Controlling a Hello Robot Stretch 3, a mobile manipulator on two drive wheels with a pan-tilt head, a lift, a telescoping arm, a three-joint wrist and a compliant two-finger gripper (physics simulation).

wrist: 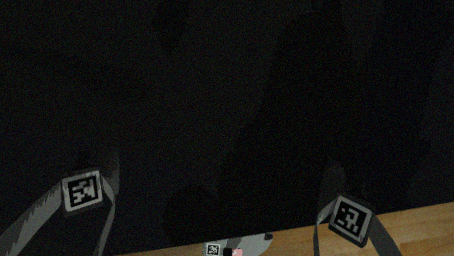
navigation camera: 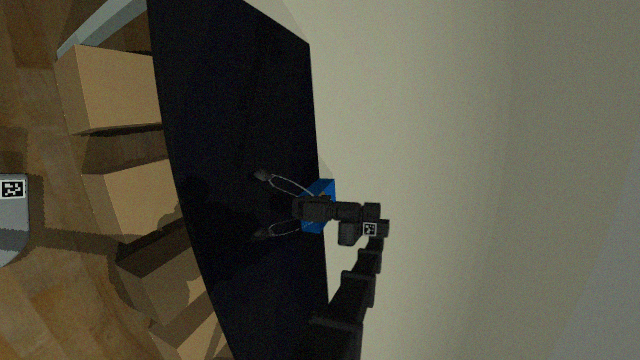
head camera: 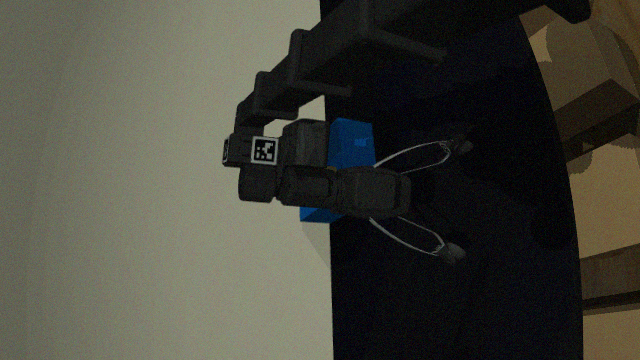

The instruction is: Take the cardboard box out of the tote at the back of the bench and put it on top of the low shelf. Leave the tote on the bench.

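Frame: origin at the robot's base, x up, y right, z ahead, level; metres.
Seen in the pictures: gripper, fingertip midpoint: [wrist: 221, 167] [navigation camera: 254, 203] [head camera: 468, 200].
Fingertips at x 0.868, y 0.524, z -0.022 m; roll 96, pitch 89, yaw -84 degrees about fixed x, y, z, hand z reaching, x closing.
Pixels of each thing's top centre, then the offset from my fingertips to it. Level surfaces: height alone.
- blue tote at its top centre: [head camera: 317, 173] [navigation camera: 327, 204] dx -0.006, dy +0.655, dz -0.073 m
- black bench at its surface level: dx -0.106 m
- cardboard box at its top centre: [navigation camera: 324, 199] dx -0.053, dy +0.739, dz -0.058 m
The blue tote [head camera: 351, 140] [navigation camera: 312, 226] stands at the back edge of the black bench [head camera: 450, 310] [navigation camera: 240, 100] [wrist: 210, 100], partly hidden under my wrist. A small tan-brown patch of the cardboard box [navigation camera: 322, 194] shows inside it in the navigation view; the rest is hidden. My gripper [head camera: 459, 199] [navigation camera: 260, 204] [wrist: 221, 167] is open, its fingers wide apart with nothing seen between them. Its body is over the tote and its fingertips reach past the tote towards the bench's front, over the dark top. I cannot make out the low shelf with certainty.
Several tan box-like blocks [head camera: 605, 200] [navigation camera: 120, 90] stand beyond the bench's front edge. A pale grey bar [navigation camera: 107, 25] shows at the upper left of the navigation view. The robot's pale base [navigation camera: 12, 212] [wrist: 255, 245] stands on the wooden floor. A wall [head camera: 175, 250] [navigation camera: 450, 125] rises behind the bench.
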